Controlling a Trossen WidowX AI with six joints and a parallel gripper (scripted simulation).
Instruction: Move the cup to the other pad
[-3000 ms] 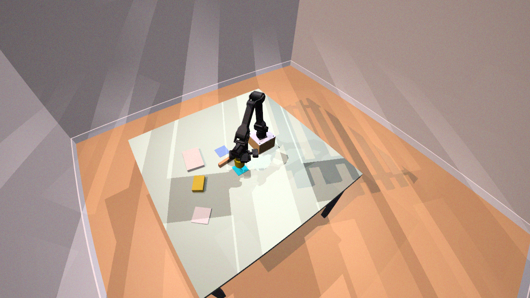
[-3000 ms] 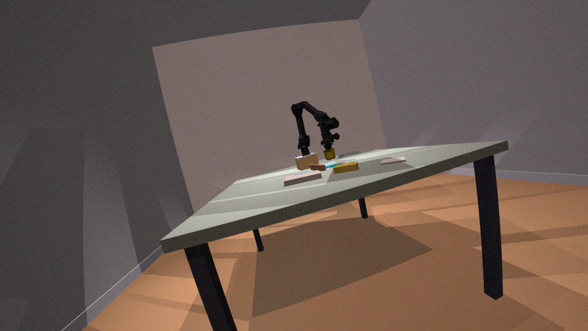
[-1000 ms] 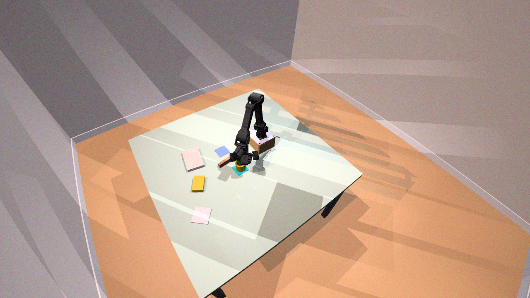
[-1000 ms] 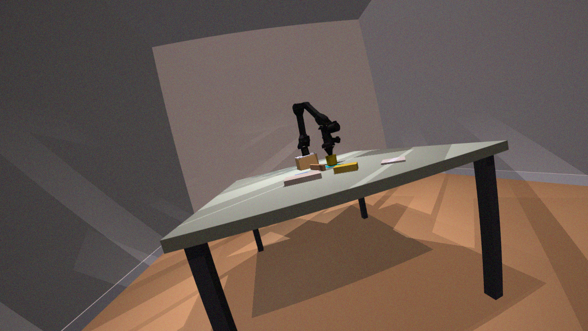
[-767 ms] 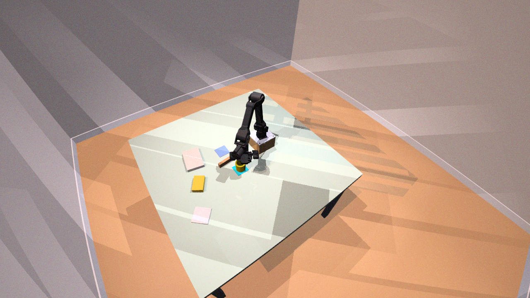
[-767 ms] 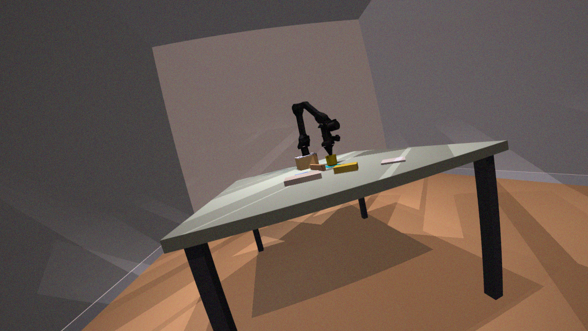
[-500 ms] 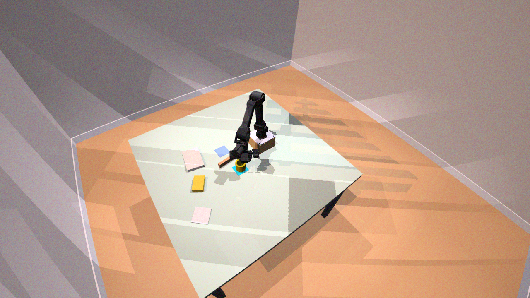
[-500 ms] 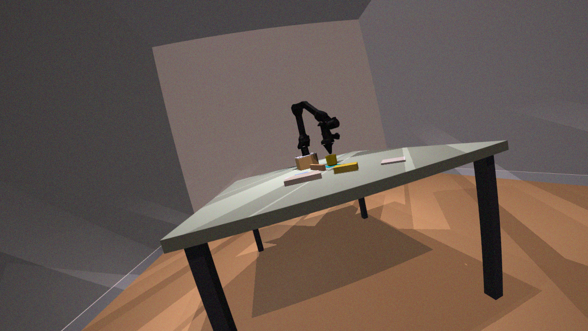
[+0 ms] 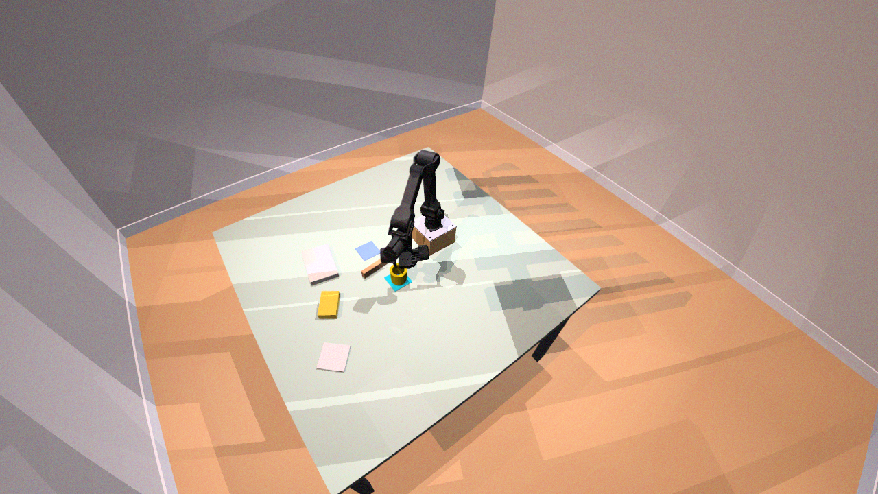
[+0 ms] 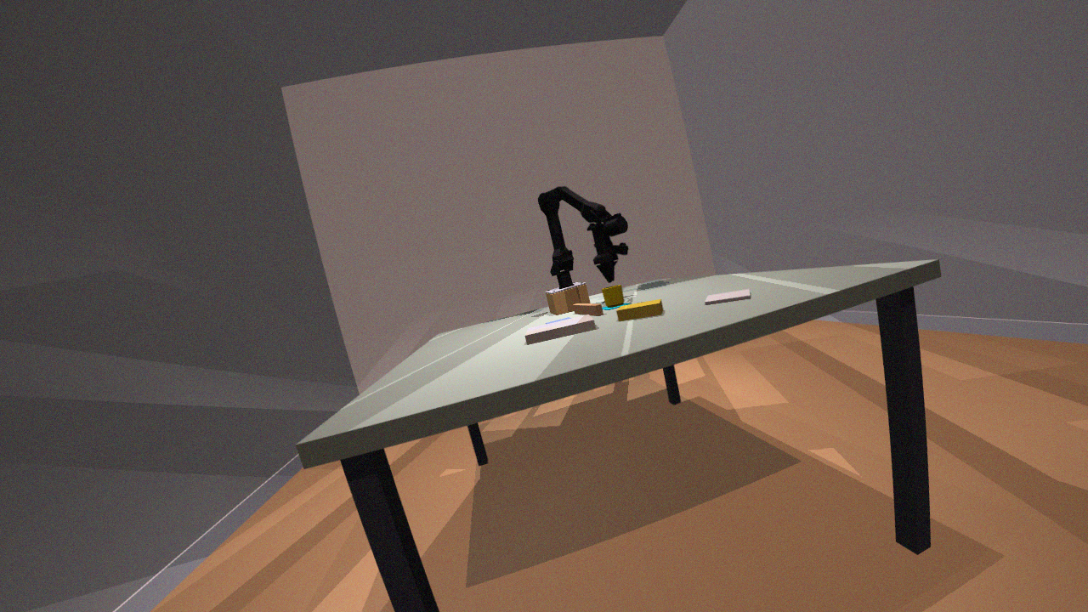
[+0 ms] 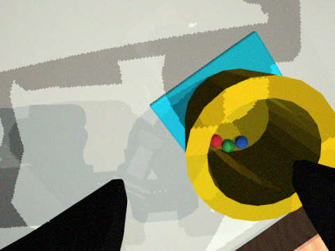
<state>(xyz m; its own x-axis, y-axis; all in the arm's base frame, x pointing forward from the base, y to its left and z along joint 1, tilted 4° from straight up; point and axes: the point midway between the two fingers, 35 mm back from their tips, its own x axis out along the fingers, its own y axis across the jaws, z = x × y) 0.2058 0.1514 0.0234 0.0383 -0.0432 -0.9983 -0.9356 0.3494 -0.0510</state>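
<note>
My gripper tip is now 20 mm short of the yellow cup, 10 mm to the left of it and 50 mm above it. From my gripper tip the other things lie so: wooden bar 60 mm ahead, 120 mm to the right, 80 mm below; then pale blue pad 90 mm ahead, 220 mm to the right, 100 mm below; then cyan pad 30 mm ahead, 10 mm to the right, 100 mm below.
</note>
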